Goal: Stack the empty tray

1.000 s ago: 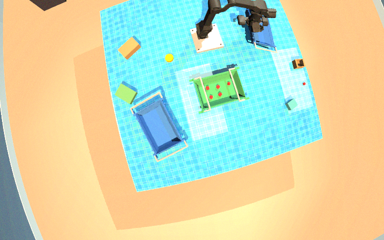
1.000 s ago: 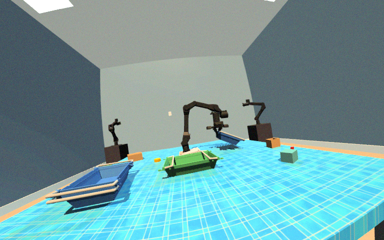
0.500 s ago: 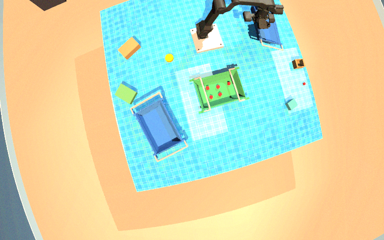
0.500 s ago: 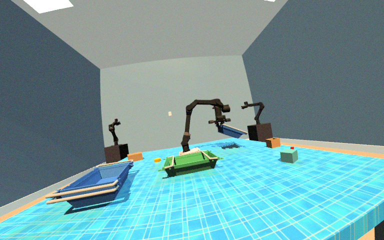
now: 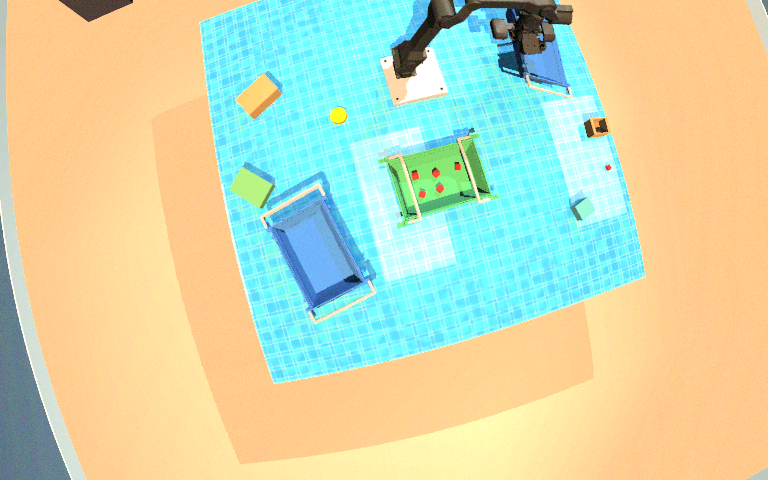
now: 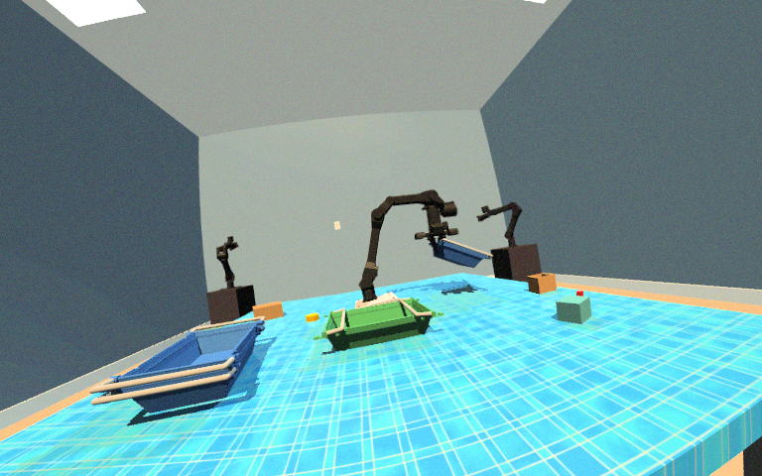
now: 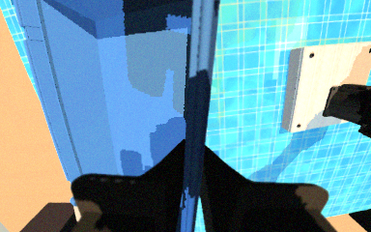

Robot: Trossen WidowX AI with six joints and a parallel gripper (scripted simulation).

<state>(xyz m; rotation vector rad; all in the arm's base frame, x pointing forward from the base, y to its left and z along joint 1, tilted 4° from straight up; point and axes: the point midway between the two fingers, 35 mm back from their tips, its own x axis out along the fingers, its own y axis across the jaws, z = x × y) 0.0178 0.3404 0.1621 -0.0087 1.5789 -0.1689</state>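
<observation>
The blue tray lies 10 mm ahead of my gripper tip and 80 mm to the left of it. Also, from my gripper tip: yellow disc (100 mm ahead, 550 mm to the right, 170 mm below); then teal cube (520 mm ahead, 150 mm to the left, 150 mm below); then brown box (260 mm ahead, 280 mm to the left, 160 mm below).
</observation>
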